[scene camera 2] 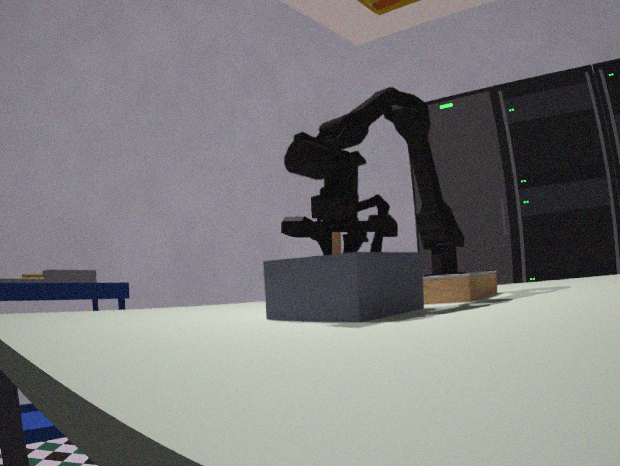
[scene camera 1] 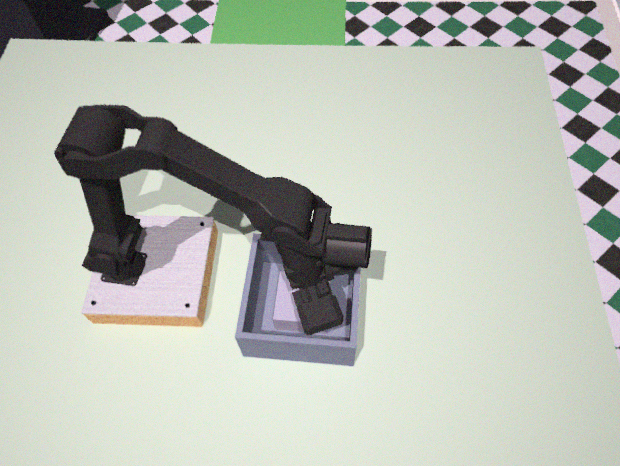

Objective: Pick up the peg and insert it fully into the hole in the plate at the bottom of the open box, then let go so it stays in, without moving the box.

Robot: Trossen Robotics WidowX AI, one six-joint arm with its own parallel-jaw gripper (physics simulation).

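Where they show: gripper, fingertip midpoint: (scene camera 1: 312, 298); arm's base, link origin: (scene camera 2: 445, 275) (scene camera 1: 124, 267).
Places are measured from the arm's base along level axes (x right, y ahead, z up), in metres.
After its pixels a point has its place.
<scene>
The open grey-blue box (scene camera 1: 299, 346) {x 0.098, y 0.339, z 0.030 m} (scene camera 2: 310, 290) {x -0.011, y 0.418, z -0.005 m} stands on the table. Inside it, the left part of the pale plate (scene camera 1: 284, 311) {x 0.036, y 0.300, z 0.006 m} shows in scene camera 1; the hole is hidden under the gripper. The brown peg (scene camera 2: 336, 243) {x -0.005, y 0.352, z 0.067 m} stands about upright between the fingers in scene camera 2, its upper part showing above the box rim and its lower end hidden by the box wall. My gripper (scene camera 2: 339, 250) is shut on the peg, with its fingertips reaching down behind the box rim. In scene camera 1 the arm and gripper body hide the peg and the fingertips.
The arm's base stands on a wooden board (scene camera 1: 172, 270) {x -0.008, y 0.087, z 0.001 m} (scene camera 2: 448, 289) {x -0.084, y 0.134, z -0.026 m} to the left of the box in scene camera 1, with a narrow gap between them. The box walls (scene camera 1: 245, 300) {x 0.043, y 0.239, z 0.046 m} surround the plate on all sides, close to the gripper.
</scene>
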